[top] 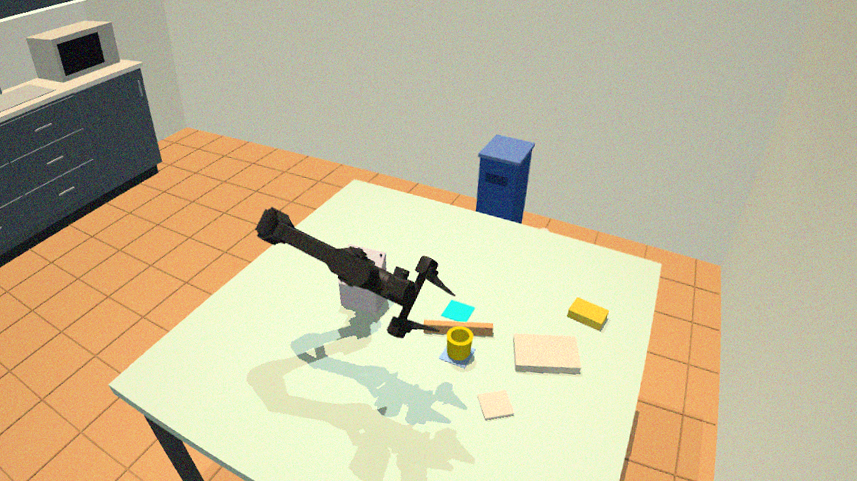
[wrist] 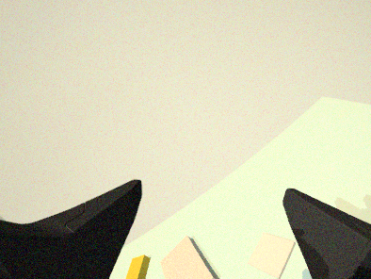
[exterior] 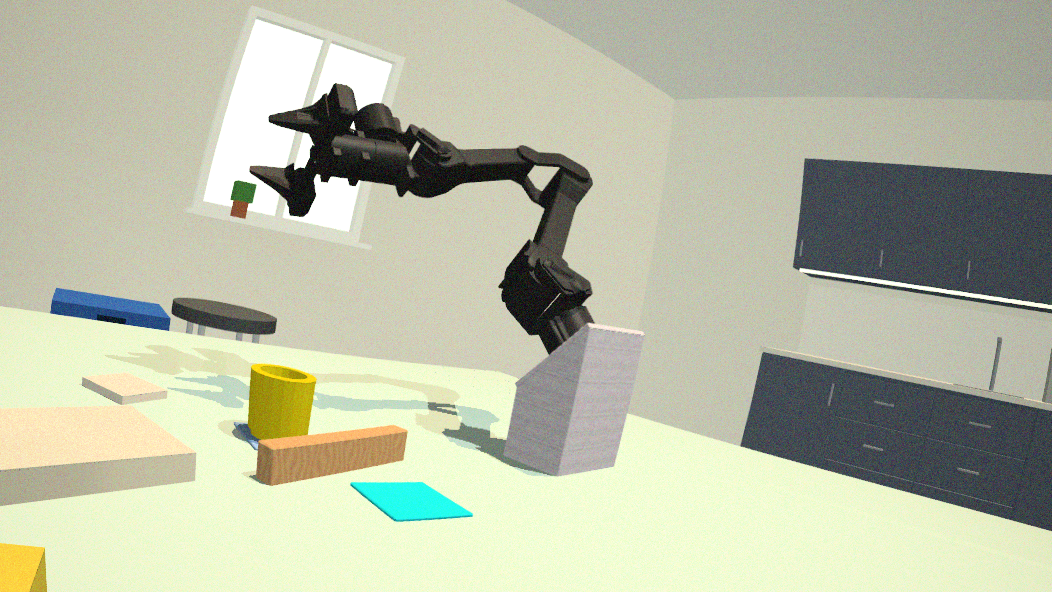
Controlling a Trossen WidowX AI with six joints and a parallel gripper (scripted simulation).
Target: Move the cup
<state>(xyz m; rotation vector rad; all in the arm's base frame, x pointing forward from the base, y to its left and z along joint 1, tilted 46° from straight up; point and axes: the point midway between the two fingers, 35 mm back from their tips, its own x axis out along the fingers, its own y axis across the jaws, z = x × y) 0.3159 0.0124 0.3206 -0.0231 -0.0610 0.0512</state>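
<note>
My gripper tip is 28 cm above the yellow cup, 17 cm to the right of it and 4 cm past it. From my gripper tip the other things lie so: small beige tile: 31 cm below, 13 cm ahead, 5 cm to the left; then large beige slab: 30 cm below, 28 cm to the left, 18 cm ahead; then wooden block: 30 cm below, 25 cm to the left, 8 cm behind.
</note>
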